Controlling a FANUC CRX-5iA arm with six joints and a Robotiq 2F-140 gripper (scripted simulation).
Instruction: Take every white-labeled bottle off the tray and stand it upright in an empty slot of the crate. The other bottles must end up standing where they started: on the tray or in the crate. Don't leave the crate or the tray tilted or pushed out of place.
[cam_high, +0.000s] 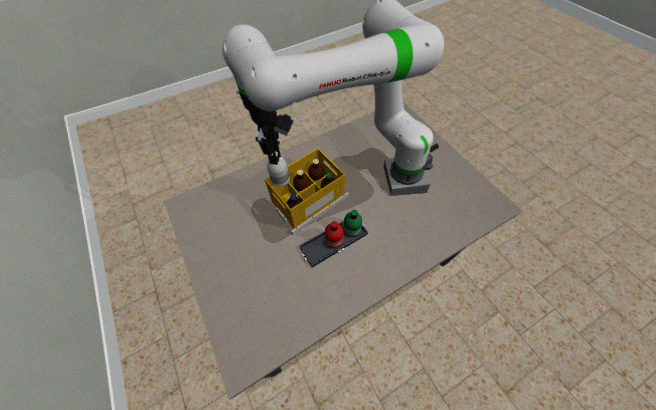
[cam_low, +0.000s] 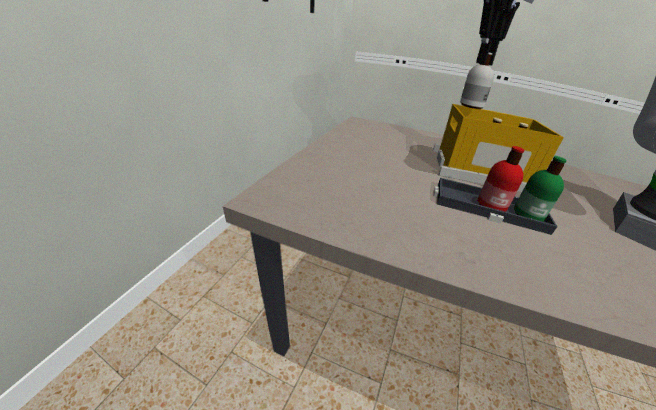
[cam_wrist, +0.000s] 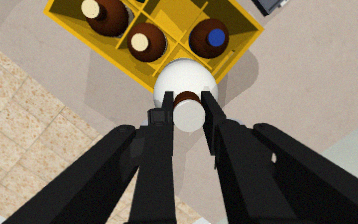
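The white bottle lies 8 cm below my hand. Round my hand: yellow crate: 9 cm behind, 4 cm to the left, 26 cm below; brown bottle: 9 cm behind, 25 cm below; red bottle: 7 cm behind, 27 cm to the left, 26 cm below.
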